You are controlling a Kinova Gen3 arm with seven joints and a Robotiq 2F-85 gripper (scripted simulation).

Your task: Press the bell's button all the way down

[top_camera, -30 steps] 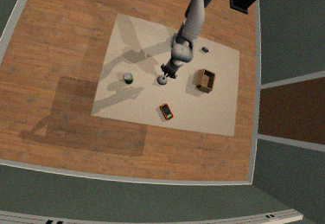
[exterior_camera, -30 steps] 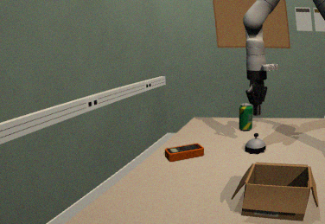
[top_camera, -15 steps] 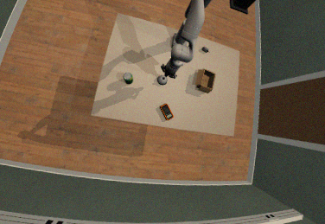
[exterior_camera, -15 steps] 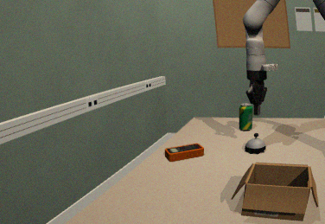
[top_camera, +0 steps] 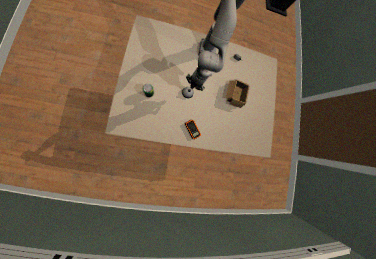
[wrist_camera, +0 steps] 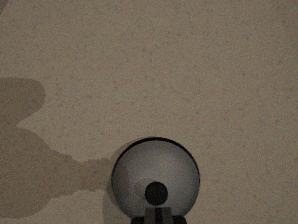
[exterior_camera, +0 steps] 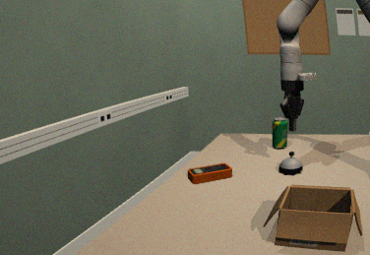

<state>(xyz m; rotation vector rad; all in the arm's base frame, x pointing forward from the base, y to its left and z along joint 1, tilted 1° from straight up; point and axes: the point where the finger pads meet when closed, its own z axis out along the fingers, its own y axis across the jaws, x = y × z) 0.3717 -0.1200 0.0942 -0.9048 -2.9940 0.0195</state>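
Right now the button is 10 cm below my hand. Round my hand: green can 4 cm ahead, 27 cm to the right, 9 cm below; bell 12 cm below; cardboard box 4 cm behind, 38 cm to the left, 11 cm below.
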